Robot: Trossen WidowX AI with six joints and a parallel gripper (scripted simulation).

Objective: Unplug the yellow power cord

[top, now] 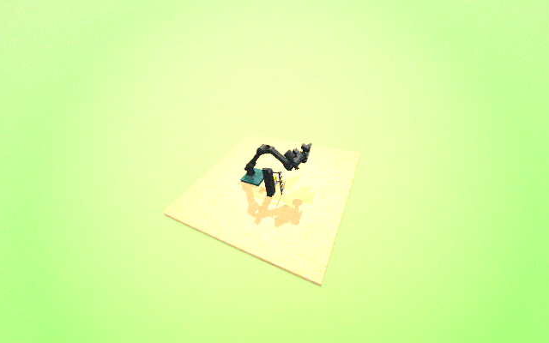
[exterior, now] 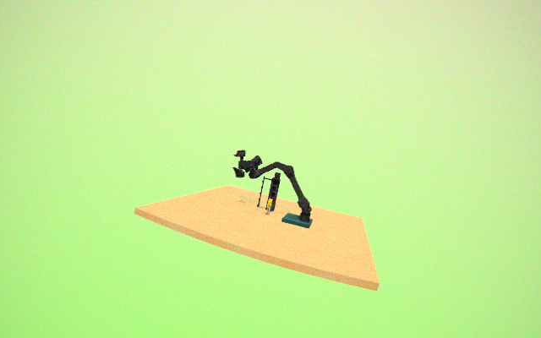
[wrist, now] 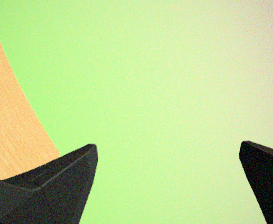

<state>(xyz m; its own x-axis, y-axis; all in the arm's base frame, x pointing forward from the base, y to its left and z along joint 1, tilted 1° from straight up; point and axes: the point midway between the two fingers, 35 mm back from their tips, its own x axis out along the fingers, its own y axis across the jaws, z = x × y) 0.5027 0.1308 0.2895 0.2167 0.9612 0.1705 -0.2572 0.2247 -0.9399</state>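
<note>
Now: the yellow plug 240 mm below my gripper tip, 230 mm behind it and 220 mm to the right of it.
</note>
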